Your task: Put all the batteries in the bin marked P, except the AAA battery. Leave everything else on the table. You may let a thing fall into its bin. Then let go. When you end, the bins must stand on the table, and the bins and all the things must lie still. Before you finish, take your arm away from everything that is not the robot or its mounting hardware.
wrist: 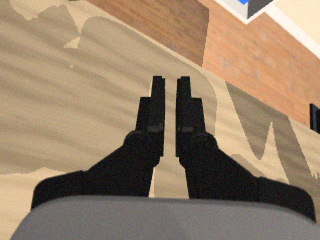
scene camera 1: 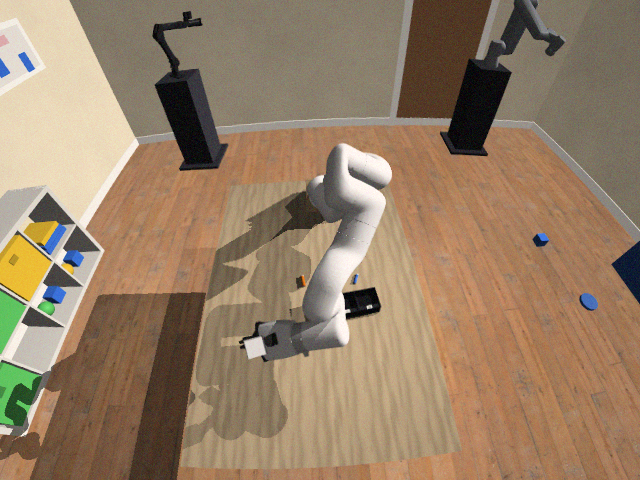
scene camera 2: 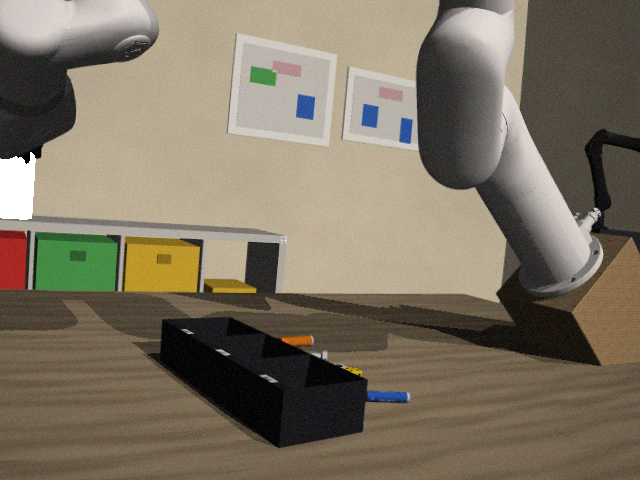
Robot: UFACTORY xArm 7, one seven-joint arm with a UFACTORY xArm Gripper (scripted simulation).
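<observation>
Visible here is my gripper [scene camera 2: 27, 151], which also appears in other views: the gripper [scene camera 1: 242, 343] and, likewise, the gripper [wrist: 170, 93].
</observation>
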